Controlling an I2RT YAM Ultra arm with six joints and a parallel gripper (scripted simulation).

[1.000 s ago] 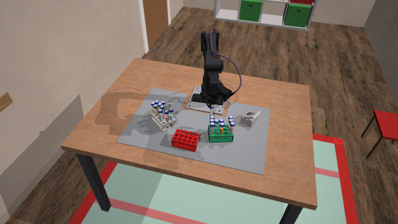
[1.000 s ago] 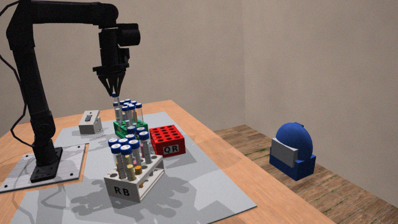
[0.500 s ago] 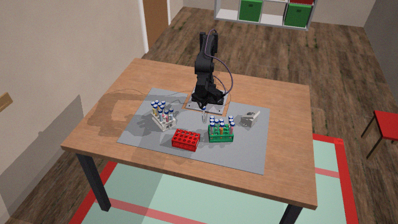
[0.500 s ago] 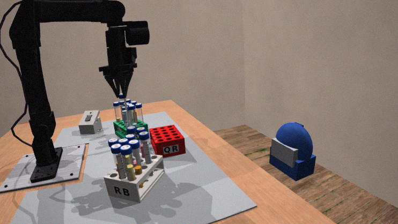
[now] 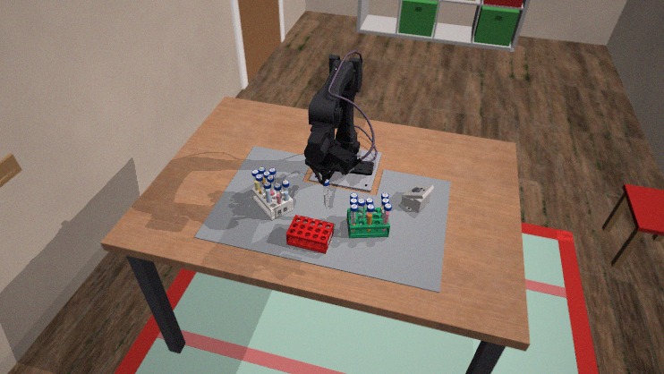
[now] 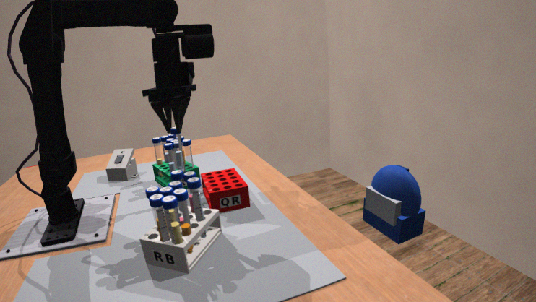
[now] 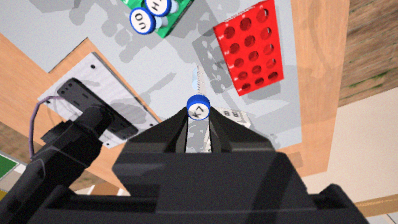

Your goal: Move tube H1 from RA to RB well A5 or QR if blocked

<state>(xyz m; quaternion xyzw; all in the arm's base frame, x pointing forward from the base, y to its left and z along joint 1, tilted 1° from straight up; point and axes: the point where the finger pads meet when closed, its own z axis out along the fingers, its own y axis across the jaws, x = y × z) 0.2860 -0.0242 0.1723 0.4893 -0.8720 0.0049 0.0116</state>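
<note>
Right now my hand is 1 cm to the right of the clear tube and 6 cm above it. Also, from my hand: red rack QR 9 cm ahead, 2 cm to the right, 15 cm below; then grey done button box 15 cm behind, 29 cm to the left, 13 cm below; then white rack RB 4 cm behind, 19 cm to the right, 15 cm below.
</note>
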